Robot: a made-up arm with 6 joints.
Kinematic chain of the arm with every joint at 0, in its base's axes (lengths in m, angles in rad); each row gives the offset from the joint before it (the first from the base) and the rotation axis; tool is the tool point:
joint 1: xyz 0 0 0.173 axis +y
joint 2: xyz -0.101 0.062 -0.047 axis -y
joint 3: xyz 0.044 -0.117 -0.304 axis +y
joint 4: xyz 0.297 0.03 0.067 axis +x
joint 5: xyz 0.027 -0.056 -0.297 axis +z
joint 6: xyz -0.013 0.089 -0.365 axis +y
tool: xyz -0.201 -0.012 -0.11
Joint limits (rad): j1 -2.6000..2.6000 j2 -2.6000..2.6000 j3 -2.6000..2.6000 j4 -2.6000..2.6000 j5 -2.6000..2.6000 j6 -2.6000..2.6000
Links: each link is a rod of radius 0.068 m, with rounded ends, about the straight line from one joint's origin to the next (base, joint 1, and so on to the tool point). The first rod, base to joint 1, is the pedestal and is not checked.
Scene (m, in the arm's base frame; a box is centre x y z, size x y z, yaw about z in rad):
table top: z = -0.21
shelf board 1: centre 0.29 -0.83 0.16 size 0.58 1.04 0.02 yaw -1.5
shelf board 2: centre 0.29 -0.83 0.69 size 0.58 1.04 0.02 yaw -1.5
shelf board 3: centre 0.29 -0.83 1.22 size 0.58 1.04 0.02 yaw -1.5
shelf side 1: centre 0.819 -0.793 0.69 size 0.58 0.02 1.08 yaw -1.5
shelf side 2: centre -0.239 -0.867 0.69 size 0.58 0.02 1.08 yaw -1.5
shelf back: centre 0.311 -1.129 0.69 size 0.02 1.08 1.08 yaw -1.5
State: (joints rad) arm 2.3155 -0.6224 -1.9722 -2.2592 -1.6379 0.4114
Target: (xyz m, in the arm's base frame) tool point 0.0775 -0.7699 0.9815
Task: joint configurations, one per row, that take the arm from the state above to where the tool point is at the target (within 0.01 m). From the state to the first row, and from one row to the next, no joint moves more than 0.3 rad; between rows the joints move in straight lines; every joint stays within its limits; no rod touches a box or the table.
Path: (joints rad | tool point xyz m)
1: 2.2503 -0.5985 -1.8940 -2.3444 -1.7286 0.6834 | 0.4606 -0.5857 0.4224
2: 2.1852 -0.5747 -1.8158 -2.4296 -1.8193 0.9555 | 0.4570 -0.4956 0.4178
3: 2.1200 -0.5508 -1.7375 -2.5148 -1.9100 1.2275 | 0.4503 -0.3986 0.4201
4: 2.0548 -0.5270 -1.6593 -2.6000 -2.0007 1.4995 | 0.4381 -0.2982 0.4309
5: 1.8947 -0.3505 -1.9170 -2.6000 -2.2345 1.2914 | 0.3422 -0.3112 0.7324
6: 1.7347 -0.1739 -2.1746 -2.6000 -2.4682 1.0832 | 0.0450 -0.3109 0.9815
7: 1.7943 -0.2117 -2.2597 -2.5137 -2.2977 0.8147 | 0.0730 -0.4252 0.9953
8: 1.8539 -0.2495 -2.3448 -2.4274 -2.1272 0.5462 | 0.0843 -0.5340 0.9972
9: 1.9135 -0.2872 -2.4298 -2.3411 -1.9567 0.2778 | 0.0837 -0.6298 0.9923
10: 1.9732 -0.3250 -2.5149 -2.2549 -1.7862 0.0093 | 0.0786 -0.7088 0.9860
11: 2.0328 -0.3628 -2.6000 -2.1686 -1.6157 -0.2592 | 0.0775 -0.7699 0.9815

